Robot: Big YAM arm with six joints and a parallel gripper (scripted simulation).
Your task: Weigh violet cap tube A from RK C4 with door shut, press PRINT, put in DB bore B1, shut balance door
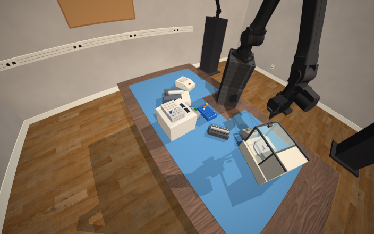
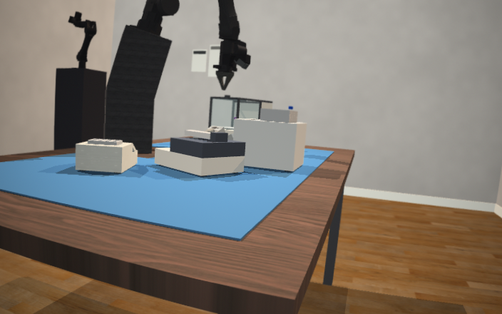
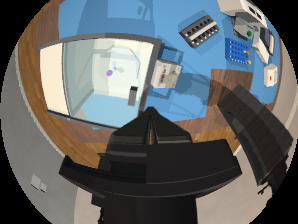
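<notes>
The round white print key is 180 mm below my hand, 60 mm to the right of it and 30 mm behind it. Round my hand: balance door 50 mm to the left, 40 mm below, 20 mm ahead; blue rack RK 360 mm to the right, 230 mm below, 50 mm ahead; dark magnet block 230 mm below, 180 mm to the right, 110 mm ahead.
</notes>
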